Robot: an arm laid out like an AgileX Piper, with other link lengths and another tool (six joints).
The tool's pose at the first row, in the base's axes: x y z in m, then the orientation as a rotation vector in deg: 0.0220 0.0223 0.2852 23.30 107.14 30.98
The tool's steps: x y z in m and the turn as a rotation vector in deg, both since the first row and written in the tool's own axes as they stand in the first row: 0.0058 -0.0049 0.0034 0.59 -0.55 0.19; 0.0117 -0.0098 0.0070 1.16 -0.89 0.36; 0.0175 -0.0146 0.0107 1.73 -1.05 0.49; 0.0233 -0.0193 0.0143 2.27 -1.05 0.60; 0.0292 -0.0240 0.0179 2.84 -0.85 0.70
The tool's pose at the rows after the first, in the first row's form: 0.0231 0.0218 0.2770 23.98 106.79 30.41; 0.0243 0.0214 0.2686 24.59 106.63 29.90; 0.0256 0.0210 0.2603 25.12 106.65 29.42; 0.0269 0.0207 0.2521 25.58 106.81 28.99; 0.0281 0.0204 0.2439 26.01 107.18 28.59
